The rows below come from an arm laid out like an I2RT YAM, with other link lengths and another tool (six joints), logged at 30 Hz.
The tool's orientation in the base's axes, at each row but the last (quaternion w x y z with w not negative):
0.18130 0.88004 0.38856 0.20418
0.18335 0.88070 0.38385 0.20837
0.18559 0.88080 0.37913 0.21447
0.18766 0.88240 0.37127 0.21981
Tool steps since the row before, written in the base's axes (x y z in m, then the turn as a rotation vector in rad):
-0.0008 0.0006 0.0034 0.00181 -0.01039 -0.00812
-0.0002 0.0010 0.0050 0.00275 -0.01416 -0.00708
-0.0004 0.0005 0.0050 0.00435 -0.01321 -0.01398
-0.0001 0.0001 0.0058 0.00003 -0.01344 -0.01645
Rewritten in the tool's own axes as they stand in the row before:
0.0007 0.0008 -0.0034 -0.00854 0.00379 0.00948
0.0018 0.0017 -0.0045 -0.01056 0.00727 0.00969
0.0013 0.0019 -0.0045 -0.01049 0.00422 0.01616
0.0015 0.0027 -0.0049 -0.01399 0.00067 0.01598

